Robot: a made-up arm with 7 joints. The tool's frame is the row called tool. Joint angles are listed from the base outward. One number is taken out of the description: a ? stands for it. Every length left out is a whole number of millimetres.
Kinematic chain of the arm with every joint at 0, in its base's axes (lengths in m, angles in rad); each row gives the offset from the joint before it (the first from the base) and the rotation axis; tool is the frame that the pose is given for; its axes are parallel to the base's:
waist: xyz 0 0.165 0 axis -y
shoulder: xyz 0 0 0 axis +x
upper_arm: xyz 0 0 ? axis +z
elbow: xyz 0 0 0 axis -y
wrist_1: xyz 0 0 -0.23 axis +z
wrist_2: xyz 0 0 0 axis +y
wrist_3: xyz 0 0 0 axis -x
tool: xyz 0 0 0
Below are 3 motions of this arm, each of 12 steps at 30 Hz.
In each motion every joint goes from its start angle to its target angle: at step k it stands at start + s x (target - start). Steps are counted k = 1, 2, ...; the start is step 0. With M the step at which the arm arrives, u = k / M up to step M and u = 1 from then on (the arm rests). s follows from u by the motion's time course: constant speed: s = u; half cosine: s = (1 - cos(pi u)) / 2; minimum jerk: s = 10 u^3 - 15 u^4 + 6 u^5.
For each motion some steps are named. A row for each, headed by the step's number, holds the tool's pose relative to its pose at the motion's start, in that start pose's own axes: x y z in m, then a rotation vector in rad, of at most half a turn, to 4 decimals.
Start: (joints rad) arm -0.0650 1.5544 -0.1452 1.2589 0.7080 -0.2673 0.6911
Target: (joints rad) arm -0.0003 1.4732 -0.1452 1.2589 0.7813 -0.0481 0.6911
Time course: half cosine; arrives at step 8
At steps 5, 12:
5: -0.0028 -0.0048 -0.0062 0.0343 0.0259 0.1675
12: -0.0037 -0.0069 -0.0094 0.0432 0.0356 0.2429

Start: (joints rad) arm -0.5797 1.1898 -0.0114 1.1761 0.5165 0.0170 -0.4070
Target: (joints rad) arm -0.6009 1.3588 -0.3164 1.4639 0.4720 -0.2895 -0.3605
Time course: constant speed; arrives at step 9
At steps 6, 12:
6: 0.0241 -0.0258 0.0209 -0.2841 -0.3195 -0.0628
12: 0.0305 -0.0374 0.0367 -0.4441 -0.4527 -0.0724

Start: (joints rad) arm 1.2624 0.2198 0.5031 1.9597 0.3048 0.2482 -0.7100
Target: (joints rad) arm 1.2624 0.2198 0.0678 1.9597 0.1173 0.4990 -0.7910
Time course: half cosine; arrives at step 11
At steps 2, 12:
2: -0.0021 -0.0056 0.0043 -0.0227 0.0159 -0.0264
12: -0.0237 -0.0582 0.0671 -0.2805 0.1313 -0.3446

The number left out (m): -0.241
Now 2 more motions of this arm.
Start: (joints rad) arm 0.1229 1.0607 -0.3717 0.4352 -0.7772 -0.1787 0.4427
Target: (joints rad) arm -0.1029 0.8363 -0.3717 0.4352 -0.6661 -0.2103 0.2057
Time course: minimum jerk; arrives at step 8
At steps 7, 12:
7: 0.0771 -0.1004 -0.0358 -0.0089 -0.2224 0.0289
12: 0.0783 -0.1023 -0.0361 -0.0094 -0.2256 0.0303

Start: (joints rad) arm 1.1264 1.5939 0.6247 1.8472 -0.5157 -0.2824 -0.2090
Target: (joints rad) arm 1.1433 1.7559 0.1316 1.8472 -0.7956 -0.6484 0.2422
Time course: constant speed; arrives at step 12
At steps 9, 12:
9: 0.0351 -0.0493 -0.0004 -0.6723 -0.5417 -0.0667
12: 0.0462 -0.0636 0.0064 -0.8916 -0.7281 -0.1146

